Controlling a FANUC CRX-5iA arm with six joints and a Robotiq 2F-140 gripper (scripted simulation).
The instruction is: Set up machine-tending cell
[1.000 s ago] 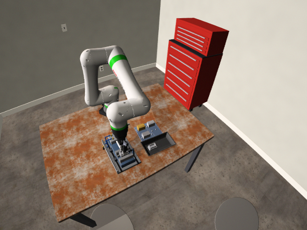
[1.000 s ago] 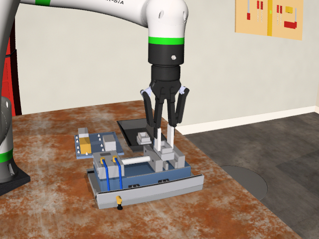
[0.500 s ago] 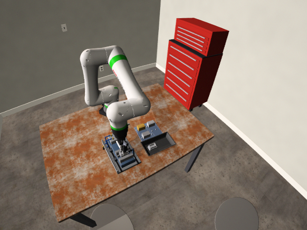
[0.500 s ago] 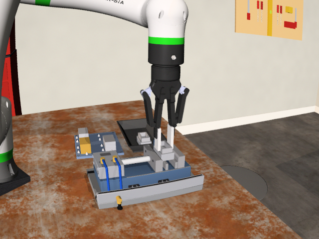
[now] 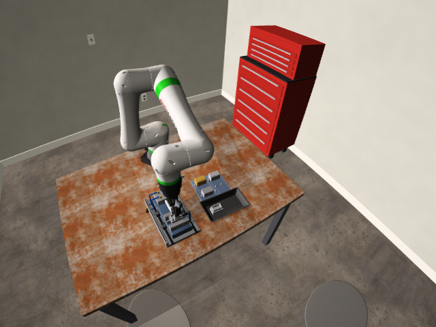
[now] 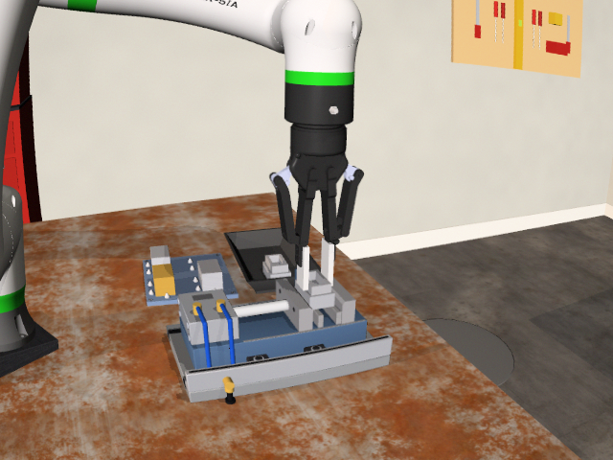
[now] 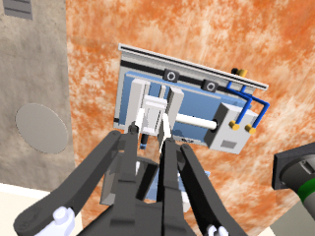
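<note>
Now: hand 10 cm above the vise, 7 cm past it and 1 cm to the right of it. Also, from my hand: brass blank (27 cm to the left, 16 cm behind, 11 cm below).
</note>
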